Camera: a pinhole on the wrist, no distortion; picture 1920 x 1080 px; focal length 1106.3 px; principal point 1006.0 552.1 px. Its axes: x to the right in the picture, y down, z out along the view. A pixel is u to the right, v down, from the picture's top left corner.
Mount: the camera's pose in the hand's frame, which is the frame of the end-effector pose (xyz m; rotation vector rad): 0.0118 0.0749 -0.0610 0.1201 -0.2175 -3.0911
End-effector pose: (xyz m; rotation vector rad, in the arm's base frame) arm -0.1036 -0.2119 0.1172 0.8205 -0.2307 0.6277
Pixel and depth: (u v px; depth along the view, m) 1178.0 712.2 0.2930
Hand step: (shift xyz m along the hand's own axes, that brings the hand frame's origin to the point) -0.0555 0.0714 0.2308
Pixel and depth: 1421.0 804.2 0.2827
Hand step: -0.1142 0.0454 0.2193
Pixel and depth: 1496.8 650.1 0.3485
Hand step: -0.1690 0.0854 0.2759
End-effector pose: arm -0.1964 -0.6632 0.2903 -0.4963 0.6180 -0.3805
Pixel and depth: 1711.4 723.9 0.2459
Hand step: -0.1627 0.0639 0.1755
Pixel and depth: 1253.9 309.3 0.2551
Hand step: -0.0675 0.1629 0.1787
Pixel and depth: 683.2 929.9 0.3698
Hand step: 0.0941 0.0060 0.3299
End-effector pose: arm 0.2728 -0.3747 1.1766 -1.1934 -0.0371 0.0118
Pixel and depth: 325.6 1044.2 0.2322
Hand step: 0.1391 0.0113 0.1934
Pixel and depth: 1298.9 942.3 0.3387
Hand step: -0.1005 -0.0006 0.2836
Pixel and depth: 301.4 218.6 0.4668
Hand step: 0.2657 0.2923 0.4020
